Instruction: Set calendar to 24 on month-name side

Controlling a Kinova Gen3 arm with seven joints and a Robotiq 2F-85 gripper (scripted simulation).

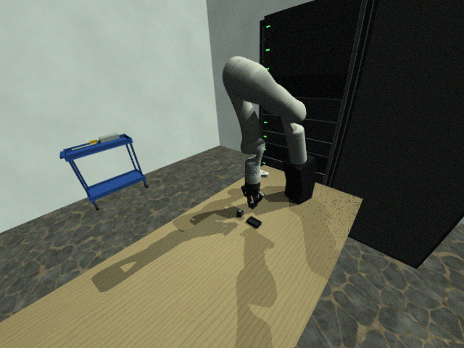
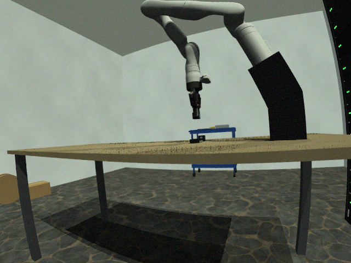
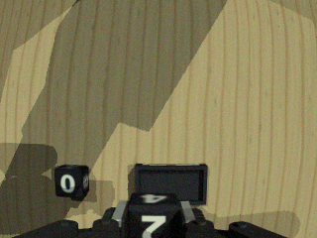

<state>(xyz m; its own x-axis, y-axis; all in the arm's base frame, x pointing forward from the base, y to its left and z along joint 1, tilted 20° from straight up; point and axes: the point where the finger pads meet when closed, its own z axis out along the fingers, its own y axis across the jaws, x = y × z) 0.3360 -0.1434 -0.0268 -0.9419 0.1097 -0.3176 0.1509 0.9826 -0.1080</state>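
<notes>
The black tray is 130 mm below my hand, 20 mm to the left of it and 10 mm ahead of it. From my hand the other things lie so: black date cube (10 mm below); black cube (120 mm below, 90 mm to the right, 10 mm behind).
</notes>
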